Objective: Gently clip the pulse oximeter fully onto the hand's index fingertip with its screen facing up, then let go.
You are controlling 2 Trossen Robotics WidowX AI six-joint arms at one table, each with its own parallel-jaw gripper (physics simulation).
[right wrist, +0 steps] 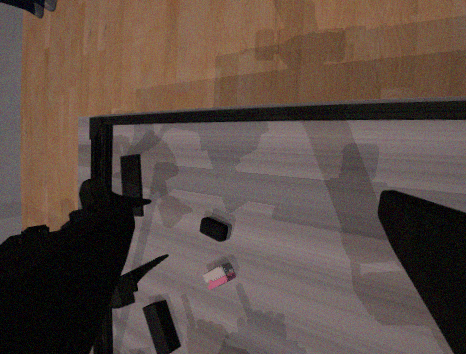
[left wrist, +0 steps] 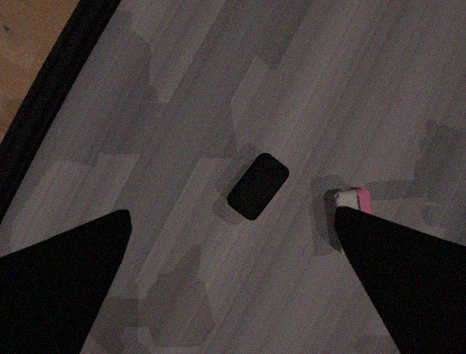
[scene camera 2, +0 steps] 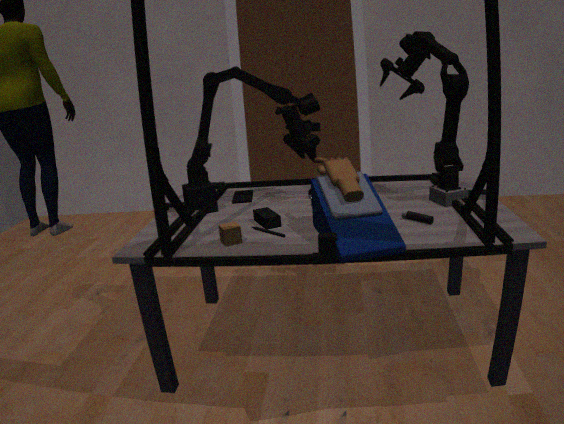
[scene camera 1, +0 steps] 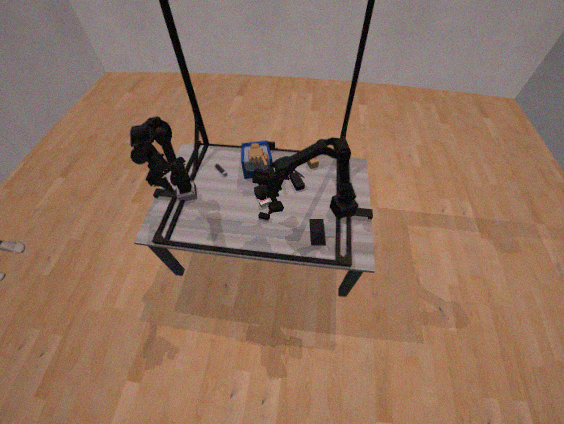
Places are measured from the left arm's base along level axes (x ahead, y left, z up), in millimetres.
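Pixels of known places: left gripper, fingertip midpoint: (right wrist: 158, 228) (left wrist: 234, 218) (scene camera 2: 309, 160) (scene camera 1: 266, 206); right gripper, fingertip midpoint: (right wrist: 256, 208) (scene camera 2: 390, 92) (scene camera 1: 180, 188); left arm's base, origin of the base link: (scene camera 2: 198, 184) (scene camera 1: 345, 200); right arm's base, origin of the base link: (scene camera 2: 448, 187) (scene camera 1: 185, 188).
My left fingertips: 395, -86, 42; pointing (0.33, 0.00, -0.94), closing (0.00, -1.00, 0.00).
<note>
Ahead of a thing's pixels: the offset from my left fingertips to its middle, as dx, dy, dz. "*": to the spot under its first point.
A small rounded black block @(+9, -26, -121) (scene camera 1: 264, 216) (left wrist: 258, 186) (right wrist: 214, 228) and a small white-and-pink block with a dark end @(-23, -113, -121) (scene camera 1: 264, 202) (left wrist: 347, 199) (right wrist: 216, 274) lie on the table; I cannot tell for certain which is the pulse oximeter. The tan hand (scene camera 1: 257, 151) (scene camera 2: 341, 175) rests on a grey pad on a blue wedge @(* -121, -558, -99) (scene camera 2: 367, 239). My left gripper (scene camera 1: 269, 200) (scene camera 2: 310, 153) (left wrist: 234, 218) (right wrist: 158, 228) is open and empty above the table, with the black block between its fingers in the wrist view and one finger partly covering the white-and-pink block. My right gripper (scene camera 2: 392, 91) (right wrist: 256, 208) is open, empty and high.
A black box @(-247, -185, -120) (scene camera 1: 297, 180) (scene camera 2: 267, 218) (right wrist: 161, 327), a thin pen @(-278, -265, -132) (scene camera 2: 268, 231) and a wooden cube @(-394, -280, -112) (scene camera 1: 313, 162) (scene camera 2: 230, 234) lie beside the wedge. A dark cylinder @(+139, -443, -124) (scene camera 1: 221, 170) (scene camera 2: 418, 217) lies on its other side. A flat black slab @(-214, +154, -133) (scene camera 1: 317, 232) (scene camera 2: 243, 196) (right wrist: 132, 180) lies near the left arm's base.
</note>
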